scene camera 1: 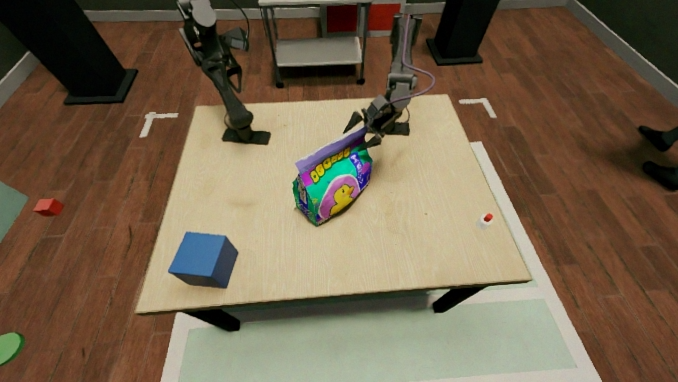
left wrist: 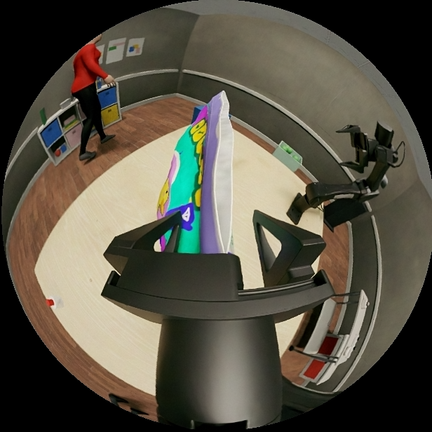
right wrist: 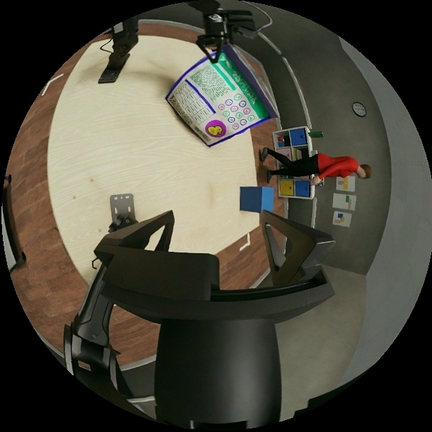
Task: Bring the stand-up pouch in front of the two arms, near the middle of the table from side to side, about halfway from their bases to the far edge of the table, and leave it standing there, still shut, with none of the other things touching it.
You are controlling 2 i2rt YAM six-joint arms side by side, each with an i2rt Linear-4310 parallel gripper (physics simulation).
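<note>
The stand-up pouch (scene camera 1: 332, 187) (left wrist: 187, 165) (right wrist: 220, 100), green and purple with a yellow duck, stands upright near the middle of the table (scene camera 1: 425, 250). It is turned at an angle, and its purple top seal looks shut. The blue box and the small white item stand apart from it. My left gripper (scene camera 1: 356, 138) (left wrist: 217, 214) is open, with its fingers on either side of the seal's right end in scene camera 1; the seal runs between them. My right gripper (left wrist: 337, 148) (right wrist: 217, 214) is open and empty, raised well away from the pouch.
A blue box (scene camera 1: 200, 255) (right wrist: 256, 199) stands at the table's near left corner in scene camera 1. A small white item with a red top (scene camera 1: 484, 221) (left wrist: 55, 302) is near the right edge. A cart (scene camera 1: 317, 52) stands behind the table.
</note>
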